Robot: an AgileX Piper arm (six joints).
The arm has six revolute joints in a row. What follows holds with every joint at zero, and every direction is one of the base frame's.
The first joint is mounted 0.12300 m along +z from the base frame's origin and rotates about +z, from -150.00 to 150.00 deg.
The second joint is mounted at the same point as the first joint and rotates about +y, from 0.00 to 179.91 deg.
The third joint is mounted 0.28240 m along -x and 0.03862 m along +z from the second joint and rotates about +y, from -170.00 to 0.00 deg.
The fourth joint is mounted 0.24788 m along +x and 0.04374 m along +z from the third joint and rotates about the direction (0.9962, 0, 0.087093), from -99.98 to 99.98 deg.
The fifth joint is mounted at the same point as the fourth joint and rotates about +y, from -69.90 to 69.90 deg.
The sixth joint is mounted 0.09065 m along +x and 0.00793 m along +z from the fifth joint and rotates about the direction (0.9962, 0, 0.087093), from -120.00 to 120.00 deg.
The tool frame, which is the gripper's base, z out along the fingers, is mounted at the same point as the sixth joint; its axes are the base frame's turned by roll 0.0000, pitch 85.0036 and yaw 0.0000 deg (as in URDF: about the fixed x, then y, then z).
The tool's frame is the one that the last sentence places.
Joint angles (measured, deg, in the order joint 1, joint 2, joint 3, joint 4, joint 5, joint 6), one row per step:
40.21, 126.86, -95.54, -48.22, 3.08, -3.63
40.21, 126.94, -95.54, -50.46, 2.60, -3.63
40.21, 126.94, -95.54, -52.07, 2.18, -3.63
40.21, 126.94, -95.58, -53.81, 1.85, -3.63
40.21, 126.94, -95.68, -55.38, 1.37, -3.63
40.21, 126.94, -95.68, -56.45, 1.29, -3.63
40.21, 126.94, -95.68, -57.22, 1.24, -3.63
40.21, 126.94, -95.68, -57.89, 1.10, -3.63
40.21, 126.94, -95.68, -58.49, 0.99, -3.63
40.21, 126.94, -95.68, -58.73, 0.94, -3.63
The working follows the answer.
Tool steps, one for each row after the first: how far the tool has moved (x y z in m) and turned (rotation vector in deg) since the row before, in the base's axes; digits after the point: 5 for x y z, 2 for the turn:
0.00001, 0.00062, -0.00017, -1.26, -1.37, 1.32
-0.00010, 0.00051, 0.00044, -0.82, -1.04, 1.01
-0.00001, 0.00046, 0.00056, -0.95, -1.11, 1.01
-0.00001, 0.00075, 0.00099, -0.70, -1.09, 1.05
-0.00002, 0.00009, 0.00009, -0.68, -0.63, 0.53
-0.00001, 0.00006, 0.00006, -0.50, -0.45, 0.38
-0.00006, 0.00018, 0.00012, -0.37, -0.41, 0.40
-0.00005, 0.00014, 0.00009, -0.34, -0.36, 0.35
-0.00002, 0.00006, 0.00004, -0.13, -0.15, 0.14

Tool pose at each row, in the base's axes (x y z in m, rotation vector in deg; rounded; the steps above come from the unrounded poses):
0.39549, 0.32957, 0.19109, -84.33, 83.38, -9.51
0.39551, 0.33018, 0.19091, -85.89, 81.41, -10.62
0.39540, 0.33069, 0.19135, -86.94, 79.88, -11.35
0.39539, 0.33115, 0.19191, -88.07, 78.29, -12.23
0.39537, 0.33190, 0.19290, -89.00, 76.66, -12.88
0.39536, 0.33199, 0.19299, -89.72, 75.78, -13.50
0.39535, 0.33205, 0.19305, -90.23, 75.16, -13.96
0.39528, 0.33223, 0.19317, -90.66, 74.53, -14.27
0.39523, 0.33236, 0.19327, -91.05, 73.99, -14.57
0.39521, 0.33243, 0.19331, -91.21, 73.76, -14.68

